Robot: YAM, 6 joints.
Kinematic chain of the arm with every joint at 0, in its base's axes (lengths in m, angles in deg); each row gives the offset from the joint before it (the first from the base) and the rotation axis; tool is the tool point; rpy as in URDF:
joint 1: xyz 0 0 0.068 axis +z
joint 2: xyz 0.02 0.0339 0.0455 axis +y
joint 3: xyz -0.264 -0.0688 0 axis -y
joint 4: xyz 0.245 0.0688 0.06 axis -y
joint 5: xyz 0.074 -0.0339 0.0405 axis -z
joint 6: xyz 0.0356 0 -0.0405 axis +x
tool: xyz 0 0 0 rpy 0 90 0
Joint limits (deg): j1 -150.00..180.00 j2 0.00..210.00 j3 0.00..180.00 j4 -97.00..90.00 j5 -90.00..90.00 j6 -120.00..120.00
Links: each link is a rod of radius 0.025 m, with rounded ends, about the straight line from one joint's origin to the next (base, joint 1, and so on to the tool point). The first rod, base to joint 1, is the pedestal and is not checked.
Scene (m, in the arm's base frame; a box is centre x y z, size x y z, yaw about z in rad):
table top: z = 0
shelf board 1: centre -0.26 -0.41 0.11 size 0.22 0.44 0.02 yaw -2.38
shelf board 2: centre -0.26 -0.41 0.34 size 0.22 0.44 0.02 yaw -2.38
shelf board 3: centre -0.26 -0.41 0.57 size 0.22 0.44 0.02 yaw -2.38
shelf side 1: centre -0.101 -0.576 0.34 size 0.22 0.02 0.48 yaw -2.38
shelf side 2: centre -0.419 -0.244 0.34 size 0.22 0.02 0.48 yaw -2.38
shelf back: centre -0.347 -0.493 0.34 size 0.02 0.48 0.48 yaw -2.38
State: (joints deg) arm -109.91 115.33 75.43 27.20 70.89 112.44
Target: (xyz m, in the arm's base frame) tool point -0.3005 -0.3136 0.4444
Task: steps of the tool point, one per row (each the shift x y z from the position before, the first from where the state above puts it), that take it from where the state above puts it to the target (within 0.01 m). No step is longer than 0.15 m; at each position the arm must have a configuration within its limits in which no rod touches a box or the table.
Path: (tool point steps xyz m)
1: 0.0476 0.0323 0.0075
2: 0.0410 0.0395 0.0001
3: 0.0333 0.0445 -0.0077
4: -0.0731 0.0199 0.1102
5: -0.0429 0.0733 0.1121
6: -0.0388 -0.0412 0.0122
7: -0.0418 -0.0401 0.0000
8: -0.0433 -0.0368 -0.0122

